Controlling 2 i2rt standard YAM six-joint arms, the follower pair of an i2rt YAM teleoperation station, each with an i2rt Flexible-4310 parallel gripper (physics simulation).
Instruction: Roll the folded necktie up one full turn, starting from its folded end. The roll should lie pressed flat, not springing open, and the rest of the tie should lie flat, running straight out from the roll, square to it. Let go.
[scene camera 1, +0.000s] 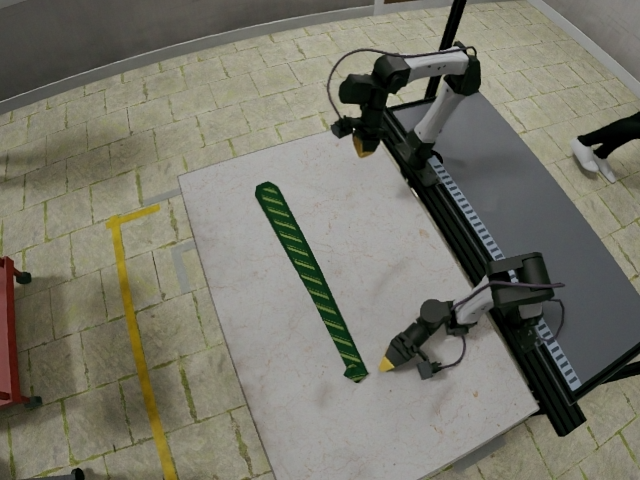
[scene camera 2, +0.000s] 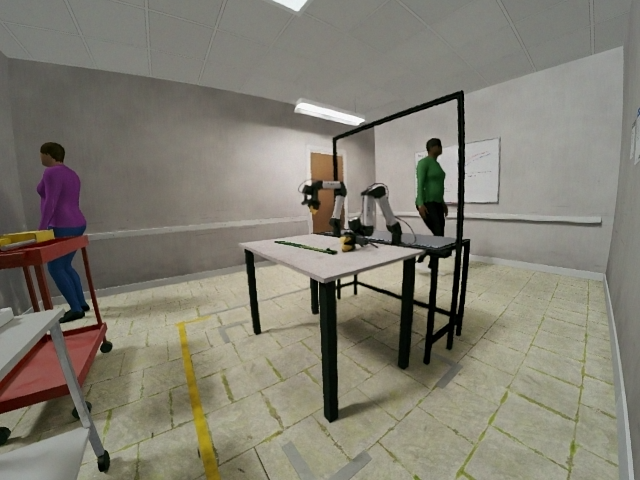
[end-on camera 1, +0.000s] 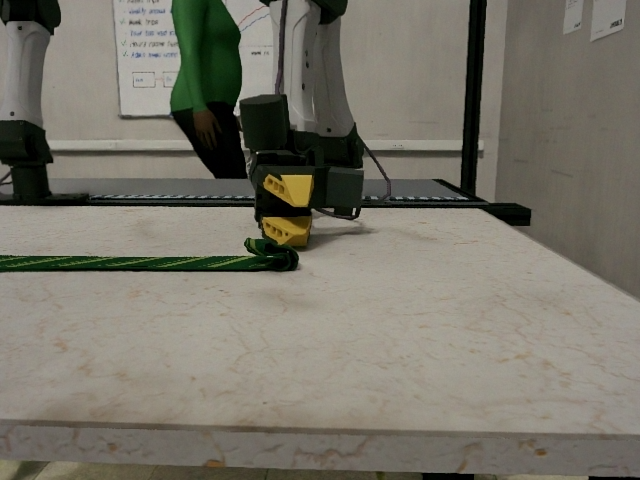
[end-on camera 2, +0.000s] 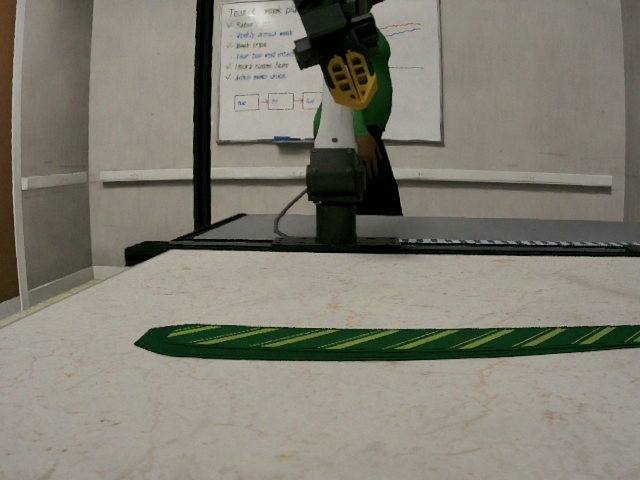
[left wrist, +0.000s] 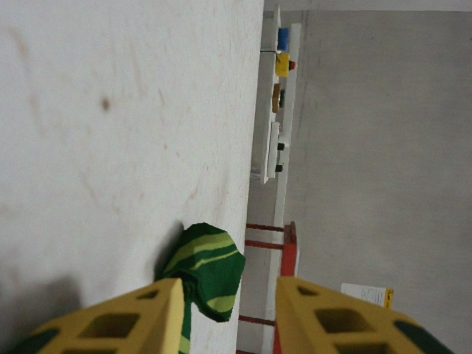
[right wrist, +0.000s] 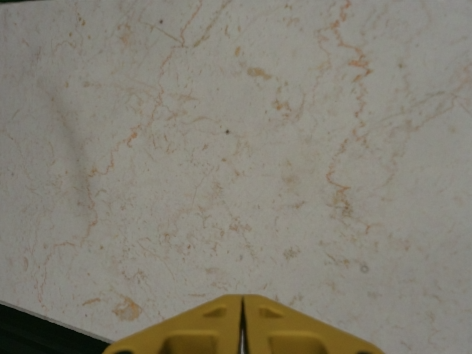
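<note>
The green striped necktie (scene camera 1: 310, 273) (scene camera 2: 305, 246) (end-on camera 1: 155, 262) (end-on camera 2: 361, 338) lies long and flat on the table. Its folded end (scene camera 1: 355, 373) (end-on camera 1: 273, 253) (left wrist: 215, 275) is curled over once; the short flap stands raised above the tie, with a gap under it. My left gripper (scene camera 1: 385, 364) (end-on camera 1: 297, 211) (left wrist: 229, 290) is open and empty beside this end, on the arms' side, apart from it. Its fingers stand one above the other, the lower one close to the table. My right gripper (scene camera 1: 363, 149) (end-on camera 2: 356, 100) (right wrist: 242, 309) is shut and empty, high above the table near the far end.
The pale table (scene camera 1: 413, 439) (scene camera 2: 289, 263) (end-on camera 1: 465, 335) meets the black mounting rail (scene camera 1: 454, 237) on the arms' side. A black frame (scene camera 2: 460, 180) rises behind the arms. A red cart (scene camera 1: 10, 330) (scene camera 2: 56, 377) stands off the table. A person in green (scene camera 2: 430, 180) stands behind the station.
</note>
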